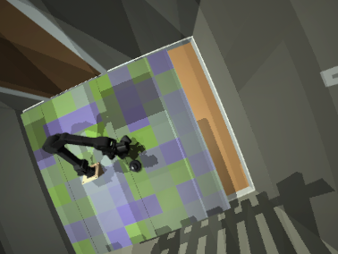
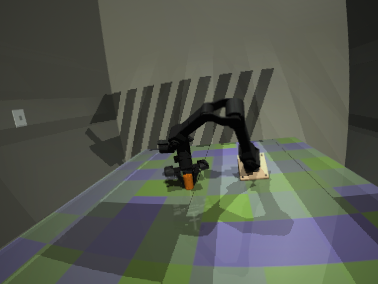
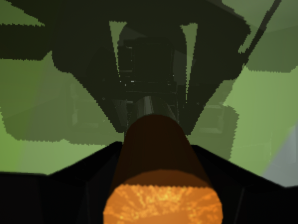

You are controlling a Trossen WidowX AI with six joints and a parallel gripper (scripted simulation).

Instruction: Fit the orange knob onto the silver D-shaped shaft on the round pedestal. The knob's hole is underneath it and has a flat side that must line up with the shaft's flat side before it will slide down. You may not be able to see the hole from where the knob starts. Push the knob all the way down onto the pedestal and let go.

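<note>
Right now my gripper tip is 3 cm below the orange knob. The rest, counted from my gripper tip: round dark pedestal 17 cm to the right, 2 cm above, 1 cm ahead.
</note>
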